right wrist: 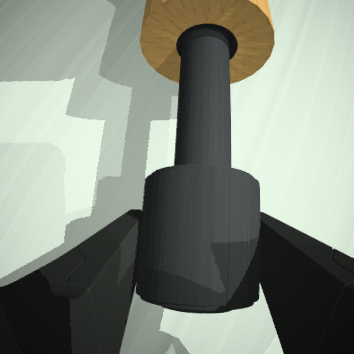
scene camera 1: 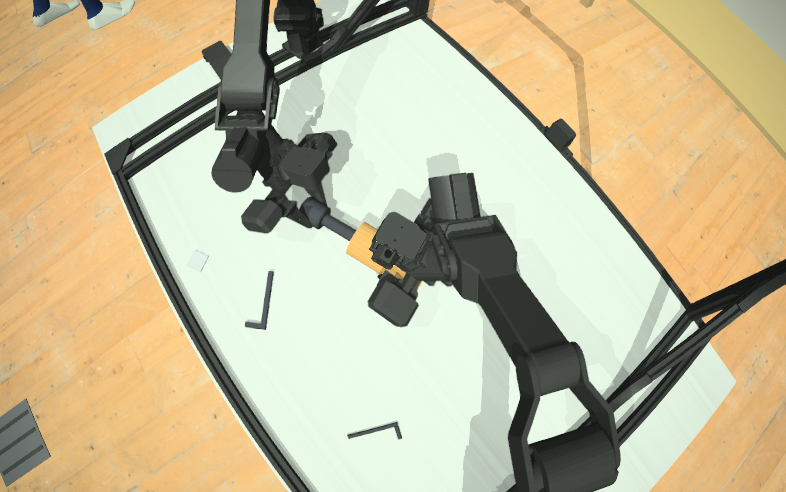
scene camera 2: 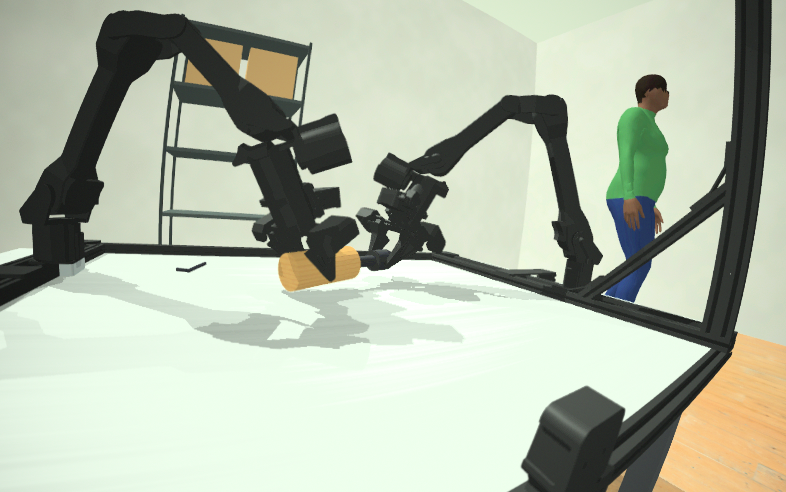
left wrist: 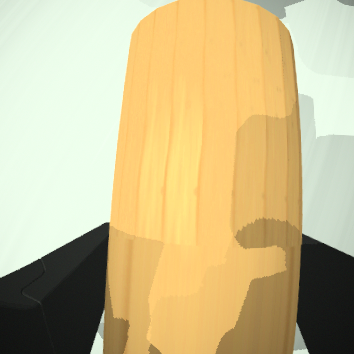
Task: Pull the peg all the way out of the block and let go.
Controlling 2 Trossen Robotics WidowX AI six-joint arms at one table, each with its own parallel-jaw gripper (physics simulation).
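Frame: origin at the left arm's base, x ahead, y left, z up, level; millimetres.
Where they show: left gripper, between the fingertips: [scene camera 2: 319, 276] [left wrist: 197, 237]; right gripper, between the fingertips: [right wrist: 196, 222] [scene camera 1: 317, 217] [scene camera 2: 376, 264]; left arm's base, origin of its link: [scene camera 2: 58, 260]; right arm's base, origin of its link: [scene camera 1: 302, 44] [scene camera 2: 575, 289].
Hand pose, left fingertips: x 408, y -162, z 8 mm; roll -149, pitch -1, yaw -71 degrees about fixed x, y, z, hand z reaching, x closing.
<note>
Things, the pixels of their centre, and the offset from my left fingertips. "pt": a spot on its surface instead.
- block, middle of its body: [left wrist: 203, 234] [scene camera 1: 389, 258] [scene camera 2: 320, 267] dx +1, dy +0, dz +15 mm
- dark grey peg, middle of its body: [right wrist: 203, 122] [scene camera 1: 336, 226] [scene camera 2: 363, 261] dx +92, dy +29, dz +18 mm
- small pale square, a spot on its surface: [scene camera 1: 197, 260] pt dx +216, dy +241, dz -24 mm
- dark box-shaped part, a spot on its surface: [scene camera 2: 574, 435] pt dx -46, dy -424, dz +23 mm
The block [scene camera 1: 359, 248] [scene camera 2: 292, 271] [left wrist: 205, 125] [right wrist: 155, 45] is a light wooden cylinder lying on its side. A dark grey peg [scene camera 1: 337, 225] [scene camera 2: 367, 259] [right wrist: 204, 110] sticks out of the hole in its end face; its far end is hidden inside the block. The peg has a thick head, seen in the right wrist view. My left gripper [scene camera 2: 324, 268] [left wrist: 197, 237] is shut on the block, with a finger on each side. My right gripper [scene camera 1: 313, 213] [scene camera 2: 379, 261] [right wrist: 196, 222] is shut on the peg, its fingers touching both sides of the head.
Two dark L-shaped pieces [scene camera 1: 266, 301] [scene camera 1: 374, 430] and a small pale square [scene camera 1: 197, 260] lie on the table in scene camera 1. Black frame rails [scene camera 1: 193, 326] edge the table. A dark box-shaped part [scene camera 2: 574, 435] stands at the near edge in scene camera 2.
</note>
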